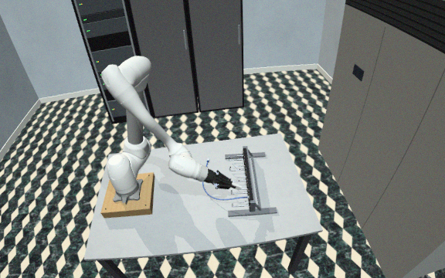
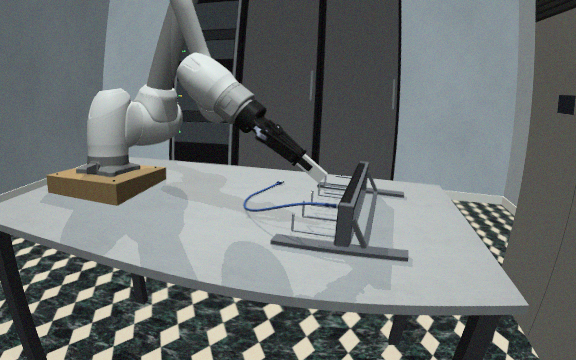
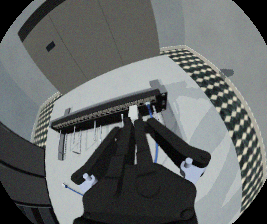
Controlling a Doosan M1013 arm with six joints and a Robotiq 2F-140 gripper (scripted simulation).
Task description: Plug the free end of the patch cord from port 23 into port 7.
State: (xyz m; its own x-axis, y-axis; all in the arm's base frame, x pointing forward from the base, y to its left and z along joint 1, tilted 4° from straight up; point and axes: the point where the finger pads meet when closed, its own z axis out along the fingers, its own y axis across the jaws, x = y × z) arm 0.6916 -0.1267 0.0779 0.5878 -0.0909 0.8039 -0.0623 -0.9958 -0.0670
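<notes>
Now: hand 15 cm past the plug, 39 cm to the right of it and 14 cm above it.
</notes>
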